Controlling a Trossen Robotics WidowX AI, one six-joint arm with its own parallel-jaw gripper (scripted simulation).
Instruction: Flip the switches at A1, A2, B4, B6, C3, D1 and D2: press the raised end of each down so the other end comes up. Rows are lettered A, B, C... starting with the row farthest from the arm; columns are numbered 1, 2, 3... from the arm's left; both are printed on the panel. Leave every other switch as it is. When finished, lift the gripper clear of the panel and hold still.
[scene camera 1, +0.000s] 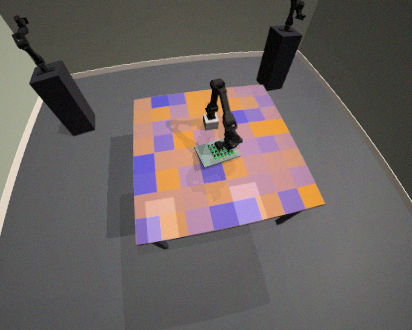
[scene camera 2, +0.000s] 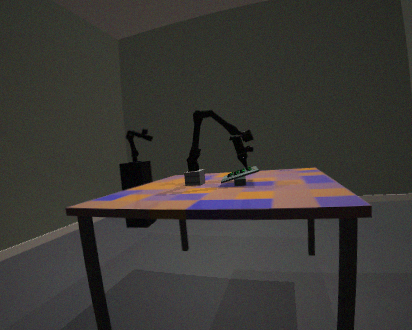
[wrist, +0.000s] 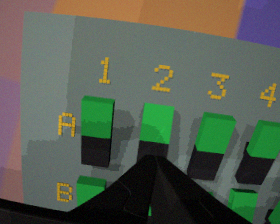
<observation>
My gripper (wrist: 152, 164) is shut, with nothing in its grasp. I also see a switch (wrist: 96, 112), a switch (wrist: 156, 120) and a switch (wrist: 215, 130).
</observation>
